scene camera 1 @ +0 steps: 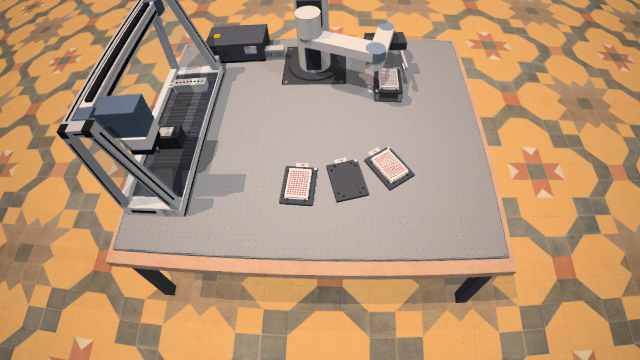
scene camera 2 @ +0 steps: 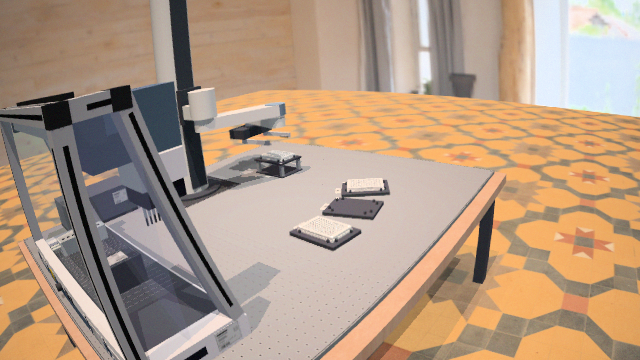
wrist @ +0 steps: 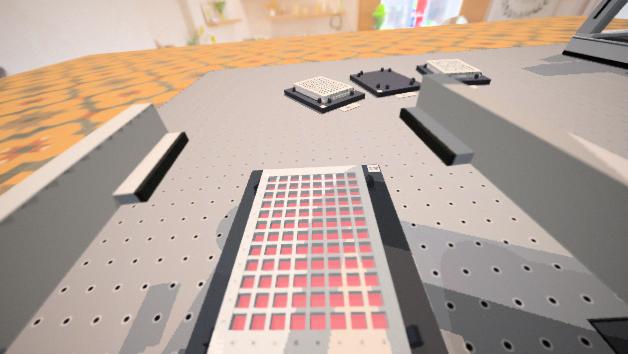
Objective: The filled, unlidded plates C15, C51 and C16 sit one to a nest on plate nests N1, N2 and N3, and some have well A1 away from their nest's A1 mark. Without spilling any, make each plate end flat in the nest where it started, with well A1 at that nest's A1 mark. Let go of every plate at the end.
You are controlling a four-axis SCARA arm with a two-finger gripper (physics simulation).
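Note:
One filled plate [scene camera 1: 389,79] [scene camera 2: 279,155] [wrist: 310,250] lies flat on a raised black stand [scene camera 1: 388,98] [wrist: 387,215] near the arm. My gripper [scene camera 2: 279,138] [wrist: 293,108] is open and empty, above the stand, one finger to each side of the plate in the wrist view. A second plate [scene camera 1: 299,183] [scene camera 2: 325,228] sits in the left nest [scene camera 1: 300,202] [scene camera 2: 353,232] of scene camera 1. The middle nest [scene camera 1: 347,181] [scene camera 2: 352,208] [wrist: 385,82] holds no plate. A third plate [scene camera 1: 390,165] [scene camera 2: 365,185] [wrist: 323,88] sits in the right nest. Plate and nest labels are too small to read.
A framed gantry machine [scene camera 1: 122,117] stands along the left of the table in scene camera 1. A dark box [scene camera 1: 239,42] is at the back left, beside the arm's base plate [scene camera 1: 290,77]. The arm's column [scene camera 2: 182,60] rises behind the stand.

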